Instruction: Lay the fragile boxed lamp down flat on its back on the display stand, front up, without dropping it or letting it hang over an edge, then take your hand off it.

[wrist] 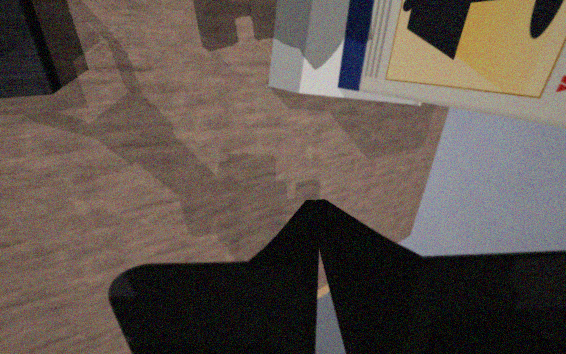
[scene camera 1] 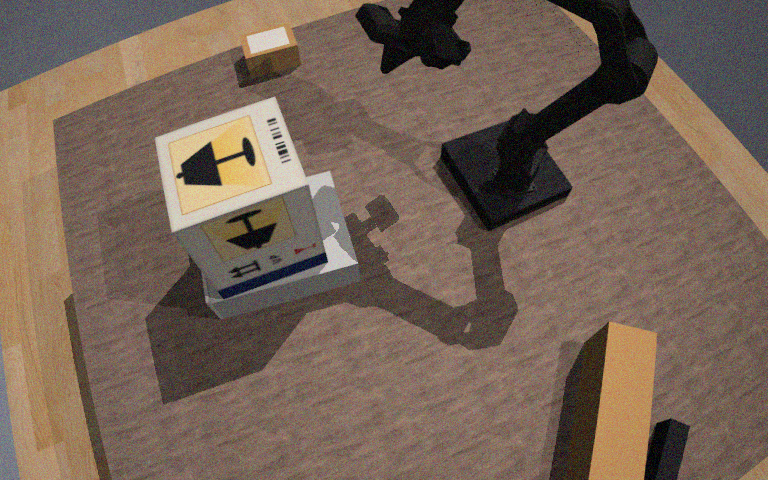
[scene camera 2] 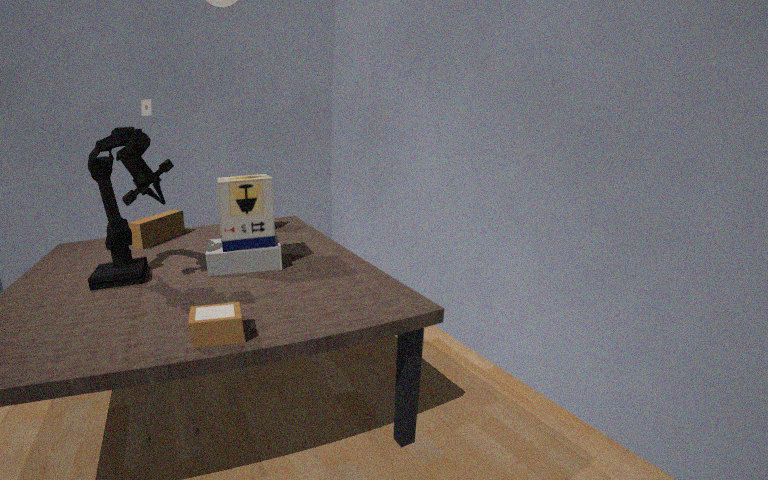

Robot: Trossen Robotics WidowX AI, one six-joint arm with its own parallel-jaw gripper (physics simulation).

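Places are measured from the arm's base along level axes (x back, y right, z up), in metres.
Where they show: gripper, fingertip midpoint: (wrist: 315, 209) (scene camera 1: 383, 71) (scene camera 2: 164, 204); arm's base, origin of the base link: (scene camera 1: 513, 180) (scene camera 2: 122, 264).
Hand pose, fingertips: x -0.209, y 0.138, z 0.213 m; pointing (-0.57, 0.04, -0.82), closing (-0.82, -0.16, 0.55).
Things, the pixels of their top centre, and the offset from my fingertips.
- boxed lamp, middle of its top: (scene camera 1: 226, 159) (scene camera 2: 243, 177) dz +0.046, dx -0.260, dy -0.125 m
- small orange block with a white top, middle of its top: (scene camera 2: 214, 312) (scene camera 1: 267, 39) dz -0.190, dx -0.148, dy +0.389 m
- long orange block, middle of its top: (scene camera 1: 623, 424) (scene camera 2: 156, 216) dz -0.140, dx +0.149, dy -0.604 m
- black block, middle of its top: (scene camera 1: 672, 455) dz -0.200, dx +0.230, dy -0.682 m
The boxed lamp (scene camera 1: 229, 164) (scene camera 2: 246, 220) (wrist: 500, 55) stands on the display stand (scene camera 1: 342, 255) (scene camera 2: 243, 262) (wrist: 287, 67). Its blue band is at the bottom, and the lamp printed on its side is upside down. A lamp picture and a barcode show on its upward face. The box sits toward the stand's left in scene camera 1, with a strip of stand bare on the robot's side. My gripper (scene camera 1: 385, 71) (scene camera 2: 164, 202) (wrist: 315, 209) is shut and empty, in the air above the table, apart from the box. The box's far side is hidden.
A small orange block with a white top (scene camera 1: 271, 53) (scene camera 2: 217, 329) sits near one table edge. A long orange block (scene camera 1: 624, 396) (scene camera 2: 161, 229) stands on the robot's other side, with a black block (scene camera 1: 669, 452) beside it. The robot's base (scene camera 1: 504, 175) (scene camera 2: 118, 273) is beside the stand.
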